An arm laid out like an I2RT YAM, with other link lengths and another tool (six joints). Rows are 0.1 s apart.
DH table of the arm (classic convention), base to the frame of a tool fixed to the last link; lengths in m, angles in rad. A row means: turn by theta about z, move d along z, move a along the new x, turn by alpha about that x. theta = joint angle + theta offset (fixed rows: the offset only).
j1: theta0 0; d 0.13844; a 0.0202; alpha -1.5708
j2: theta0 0; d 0; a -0.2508; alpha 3.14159
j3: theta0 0.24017; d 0; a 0.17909; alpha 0
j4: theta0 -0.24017; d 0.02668; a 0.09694; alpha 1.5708
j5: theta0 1.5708; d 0; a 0; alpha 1.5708
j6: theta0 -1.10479; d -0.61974; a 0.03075; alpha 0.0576
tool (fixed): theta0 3.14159; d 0.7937; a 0; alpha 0
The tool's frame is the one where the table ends.
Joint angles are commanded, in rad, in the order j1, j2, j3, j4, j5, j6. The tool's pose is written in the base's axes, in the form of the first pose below.
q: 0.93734 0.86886 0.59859 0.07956 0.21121 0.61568
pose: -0.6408 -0.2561 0.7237 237.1; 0.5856 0.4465 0.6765 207.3; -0.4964 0.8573 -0.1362 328.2; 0 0 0 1
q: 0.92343 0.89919 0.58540 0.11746 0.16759 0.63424
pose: -0.6664 -0.2479 0.7032 239.1; 0.5758 0.4281 0.6966 213.3; -0.4737 0.8691 -0.1425 323.3; 0 0 0 1
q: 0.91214 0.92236 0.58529 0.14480 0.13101 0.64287
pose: -0.6837 -0.2496 0.6857 240.2; 0.5666 0.4105 0.7144 218.3; -0.4598 0.8770 -0.1392 323.6; 0 0 0 1
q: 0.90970 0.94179 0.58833 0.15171 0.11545 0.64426
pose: -0.6950 -0.2467 0.6754 241.2; 0.5559 0.4114 0.7223 222.5; -0.4561 0.8774 -0.1488 320.9; 0 0 0 1
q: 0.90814 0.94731 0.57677 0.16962 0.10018 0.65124
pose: -0.7047 -0.2456 0.6656 240.4; 0.5508 0.4020 0.7315 224.3; -0.4473 0.8821 -0.1480 318.7; 0 0 0 1
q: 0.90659 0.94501 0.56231 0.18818 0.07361 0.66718
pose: -0.7215 -0.2437 0.6481 237.7; 0.5438 0.3800 0.7482 226.0; -0.4287 0.8923 -0.1416 317.8; 0 0 0 1
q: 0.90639 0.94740 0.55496 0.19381 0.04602 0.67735
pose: -0.7408 -0.2403 0.6273 234.9; 0.5284 0.3680 0.7651 229.1; -0.4147 0.8982 -0.1456 315.1; 0 0 0 1
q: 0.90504 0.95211 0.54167 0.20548 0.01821 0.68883
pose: -0.7600 -0.2336 0.6065 232.4; 0.5130 0.3573 0.7805 232.0; -0.3990 0.9043 -0.1517 310.7; 0 0 0 1
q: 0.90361 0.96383 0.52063 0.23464 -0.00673 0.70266
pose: -0.7768 -0.2254 0.5881 230.9; 0.5010 0.3447 0.7938 235.1; -0.3816 0.9113 -0.1548 305.4; 0 0 0 1
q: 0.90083 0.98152 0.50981 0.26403 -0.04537 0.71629
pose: -0.7987 -0.2211 0.5596 228.6; 0.4807 0.3250 0.8144 240.3; -0.3620 0.9195 -0.1533 303.0; 0 0 0 1
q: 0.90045 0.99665 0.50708 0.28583 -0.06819 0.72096
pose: -0.8104 -0.2233 0.5416 227.4; 0.4669 0.3124 0.8273 244.5; -0.3540 0.9233 -0.1490 303.0; 0 0 0 1
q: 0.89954 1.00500 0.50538 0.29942 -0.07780 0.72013
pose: -0.8139 -0.2272 0.5347 227.1; 0.4611 0.3072 0.8325 246.3; -0.3534 0.9241 -0.1453 303.3; 0 0 0 1
